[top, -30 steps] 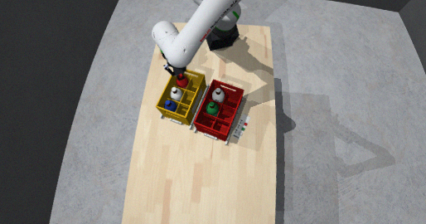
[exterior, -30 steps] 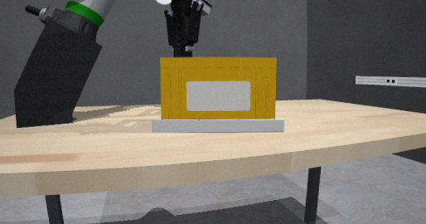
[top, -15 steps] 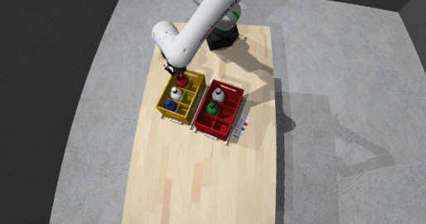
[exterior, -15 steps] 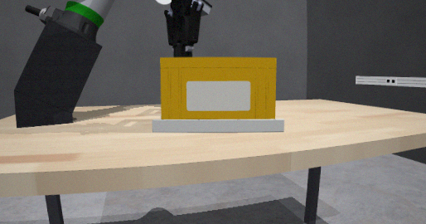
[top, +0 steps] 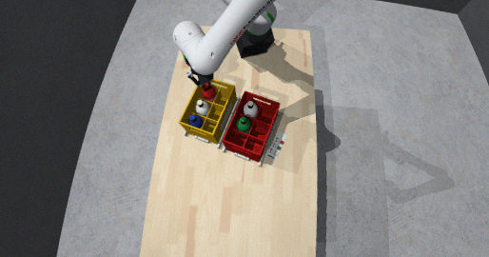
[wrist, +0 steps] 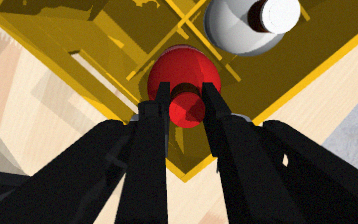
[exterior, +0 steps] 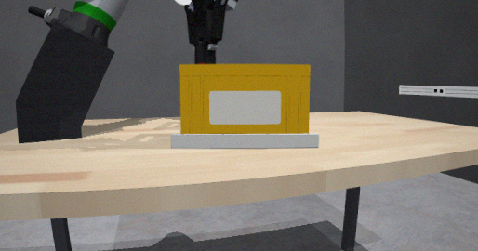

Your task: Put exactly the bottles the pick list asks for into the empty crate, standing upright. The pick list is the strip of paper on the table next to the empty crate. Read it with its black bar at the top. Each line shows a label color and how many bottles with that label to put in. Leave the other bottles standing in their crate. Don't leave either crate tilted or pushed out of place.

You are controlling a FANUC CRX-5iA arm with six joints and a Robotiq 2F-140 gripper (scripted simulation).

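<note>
My hand is 80 mm above the red bottle. From my hand the other things lie so: green bottle (110 mm ahead, 230 mm to the left, 100 mm below); yellow crate (90 mm ahead, 40 mm to the left, 100 mm below); blue bottle (180 mm ahead, 10 mm to the right, 100 mm below).
</note>
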